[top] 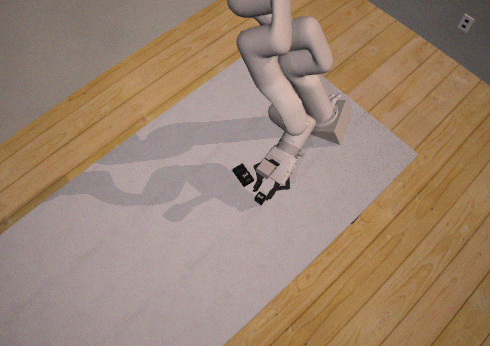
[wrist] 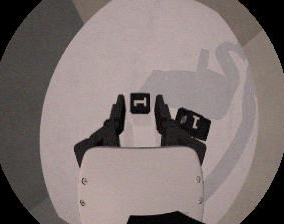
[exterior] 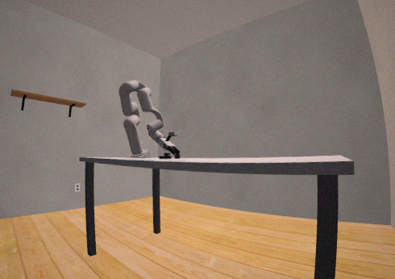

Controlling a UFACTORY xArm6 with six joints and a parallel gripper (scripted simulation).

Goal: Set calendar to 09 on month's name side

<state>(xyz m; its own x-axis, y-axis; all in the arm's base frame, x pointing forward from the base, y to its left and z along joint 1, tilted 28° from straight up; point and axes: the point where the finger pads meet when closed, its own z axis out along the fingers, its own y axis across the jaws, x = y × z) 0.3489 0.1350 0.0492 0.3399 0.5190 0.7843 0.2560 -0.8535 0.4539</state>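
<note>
The black date cube lies 2 cm ahead of my hand and 3 cm below it. Round my hand: black cube (1 cm ahead, 9 cm to the right, 2 cm below).
</note>
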